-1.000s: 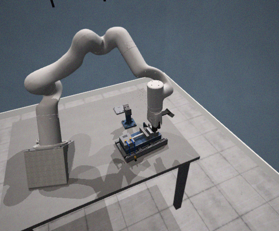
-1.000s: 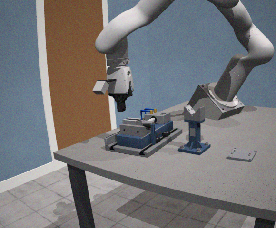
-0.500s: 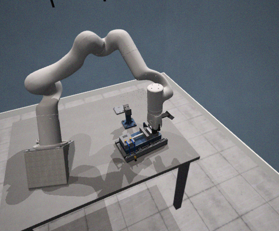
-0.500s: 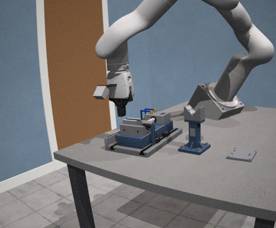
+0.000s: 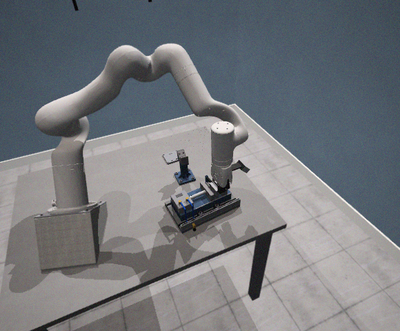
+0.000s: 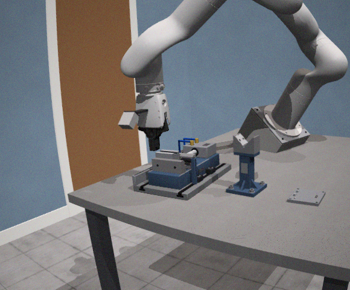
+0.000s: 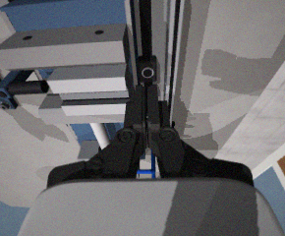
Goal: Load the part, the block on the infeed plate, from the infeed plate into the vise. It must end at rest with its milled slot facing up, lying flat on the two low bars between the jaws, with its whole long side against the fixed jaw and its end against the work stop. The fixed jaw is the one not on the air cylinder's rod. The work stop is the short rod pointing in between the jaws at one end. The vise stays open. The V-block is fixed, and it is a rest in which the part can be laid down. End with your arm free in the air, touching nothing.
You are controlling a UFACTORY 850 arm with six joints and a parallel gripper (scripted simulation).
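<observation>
The part is 4 cm to the left of my hand, 3 cm below it and 1 cm behind it. Round my hand: fixed jaw 7 cm to the left, 5 cm below, 1 cm ahead; moving jaw 5 cm to the left, 5 cm below, 5 cm behind; work stop 11 cm to the left, 4 cm below, 3 cm behind.
</observation>
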